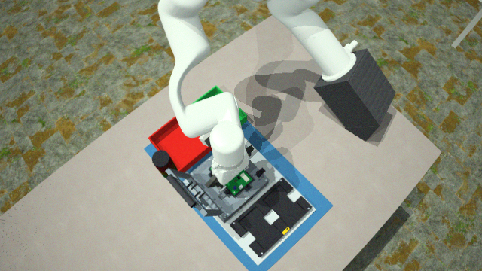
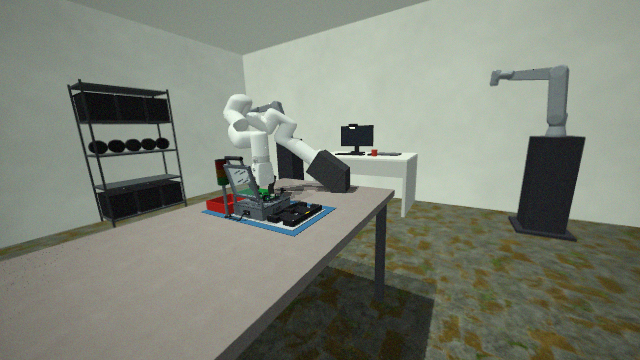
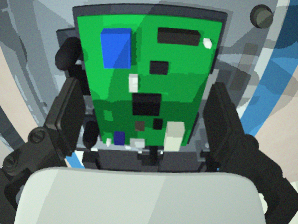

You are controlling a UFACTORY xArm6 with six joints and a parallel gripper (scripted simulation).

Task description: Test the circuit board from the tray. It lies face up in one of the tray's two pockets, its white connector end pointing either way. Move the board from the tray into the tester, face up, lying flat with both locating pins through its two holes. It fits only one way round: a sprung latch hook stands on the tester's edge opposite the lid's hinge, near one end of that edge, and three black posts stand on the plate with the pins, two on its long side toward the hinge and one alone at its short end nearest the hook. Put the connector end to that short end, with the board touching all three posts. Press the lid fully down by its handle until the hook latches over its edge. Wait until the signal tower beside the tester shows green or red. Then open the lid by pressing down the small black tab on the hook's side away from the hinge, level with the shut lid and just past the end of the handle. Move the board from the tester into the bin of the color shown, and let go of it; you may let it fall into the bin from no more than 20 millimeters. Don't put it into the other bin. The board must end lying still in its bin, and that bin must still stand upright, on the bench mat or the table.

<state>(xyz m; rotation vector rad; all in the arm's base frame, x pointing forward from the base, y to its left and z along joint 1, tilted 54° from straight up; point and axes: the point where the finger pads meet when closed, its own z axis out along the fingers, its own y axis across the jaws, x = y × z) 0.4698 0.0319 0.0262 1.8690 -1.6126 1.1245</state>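
Right now my hand is right at the green circuit board. Round my hand: red bin 40 mm ahead, 200 mm to the right, 60 mm below; black latch hook 60 mm behind, 60 mm to the left, 10 mm above; tester lid 120 mm ahead, 100 mm above.
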